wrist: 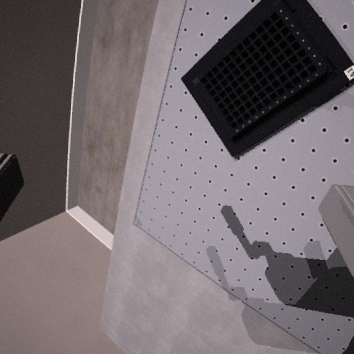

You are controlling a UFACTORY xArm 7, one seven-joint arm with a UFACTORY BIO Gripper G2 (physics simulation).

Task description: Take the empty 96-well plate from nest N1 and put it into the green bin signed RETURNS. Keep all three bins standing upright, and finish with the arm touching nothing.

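Frame: origin at the arm's base, x back, y right, z up, level; millimetres.
Seen in the pictures: hand, its tool point: (179, 216).
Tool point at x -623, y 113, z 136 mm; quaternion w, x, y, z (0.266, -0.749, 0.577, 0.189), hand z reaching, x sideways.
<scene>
Offsets run from my tool point to a thing's top centre. "spot": to the spot under its first point. Level surfaces: height alone.
A black multi-well plate {dx +31, dy +66, dz -204 mm} (262, 72) with a grid of dark square wells sits in a black nest {spot: dx +84, dy +6, dz -218 mm} (336, 56) at the upper right of the wrist view. A small white label, partly cut off and hard to read, is on the nest's right side. The wells look dark, and their contents cannot be made out. My gripper (171, 192) is wide open, its two fingers partly showing at the left and right edges. It is apart from the plate, which lies beyond the fingers and toward the top of the view. The green RETURNS bin does not show here.
The nest stands on a grey perforated board {dz -230 mm} (200, 175), which lies on a pale bench top {dz -243 mm} (150, 280). The bench edge drops to the floor (50, 295) on the left. Shadows of the arm fall across the board at the lower right.
</scene>
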